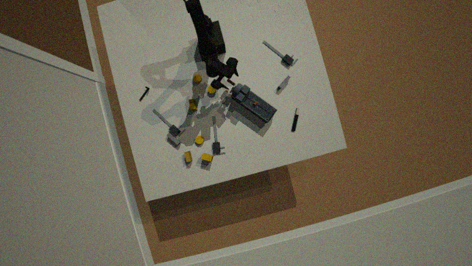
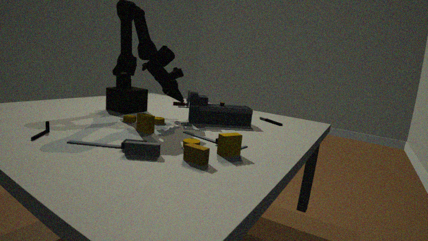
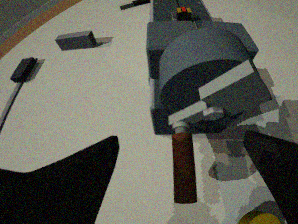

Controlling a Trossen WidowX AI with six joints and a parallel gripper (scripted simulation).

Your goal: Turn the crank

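Right now the brown crank handle is 20 mm below my gripper tip, 10 mm to the right of it and 10 mm behind it. Round my gripper tip: slide 160 mm ahead, 70 mm to the left; then black l-shaped key 500 mm to the right, 200 mm behind, 70 mm below; then black bar 330 mm ahead, 270 mm to the left, 80 mm below.
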